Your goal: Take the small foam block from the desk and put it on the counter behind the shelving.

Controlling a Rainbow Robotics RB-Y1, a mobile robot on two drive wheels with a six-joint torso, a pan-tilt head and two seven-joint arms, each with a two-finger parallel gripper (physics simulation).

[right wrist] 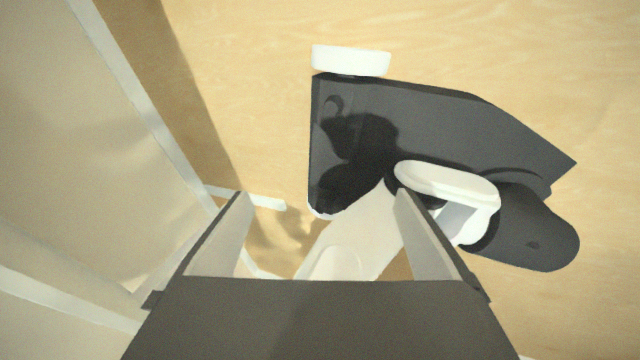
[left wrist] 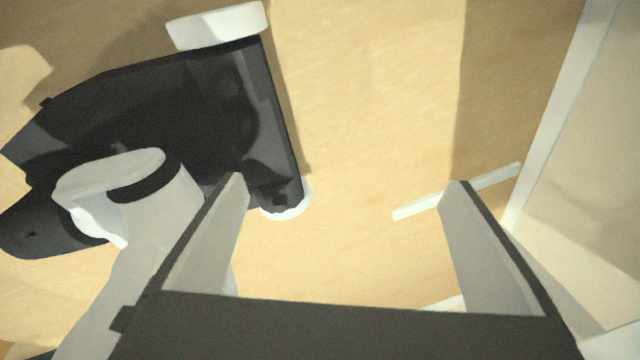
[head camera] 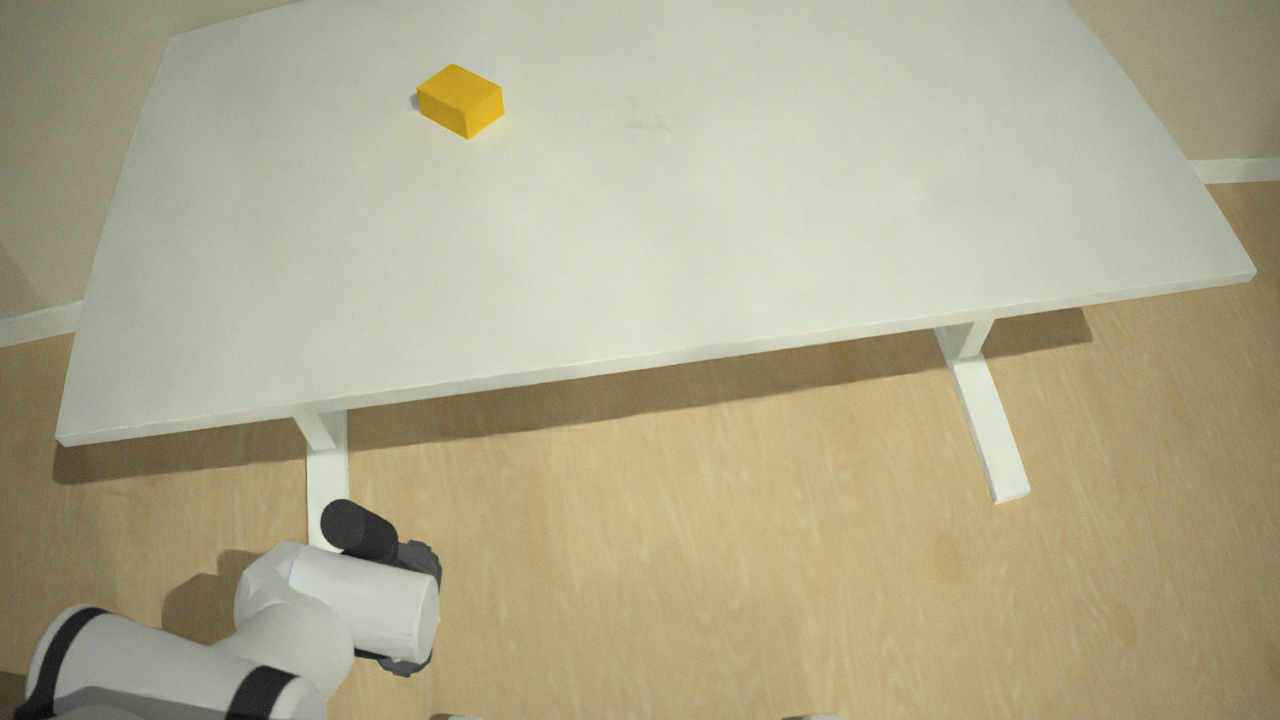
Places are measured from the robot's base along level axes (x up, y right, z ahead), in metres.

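Where they show: left gripper, between the fingertips: (left wrist: 342, 189); right gripper, between the fingertips: (right wrist: 321, 199).
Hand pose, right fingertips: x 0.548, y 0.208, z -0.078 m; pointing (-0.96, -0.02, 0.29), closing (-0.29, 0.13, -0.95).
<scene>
After its pixels a point has its place.
The small foam block (head camera: 460, 100) @(x 0.766, y -0.213, z 0.672 m) is yellow and lies flat on the white desk (head camera: 626, 250) @(x 0.721, y -0.019, z 0.472 m), towards the back and left of the desk top in the head view. My left gripper (left wrist: 342, 189) @(x 0.619, y -0.217, z 0.120 m) is open, with bare floor showing between its fingers. In the head view my left arm is at the lower left, in front of the desk's near edge and well away from the block; its fingers are hidden there. My right gripper (right wrist: 321, 199) @(x 0.548, y 0.208, z -0.078 m) is open and holds nothing; the block does not show in either wrist view. The counter and the shelving do not show in the head view.
The desk's white legs (head camera: 989, 429) (left wrist: 420, 206) (right wrist: 270, 202) stand on the wood floor (head camera: 671, 537) @(x 0.001, y 0.048, z 0.457 m). My dark wheeled base (left wrist: 200, 110) @(x 0.169, y -0.122, z -0.098 m) (right wrist: 430, 115) @(x 0.169, y 0.181, z -0.223 m) shows in both wrist views. A beige wall with a white skirting board (head camera: 1244, 170) @(x 0.053, y 1.787, z 1.440 m) runs behind the desk.
</scene>
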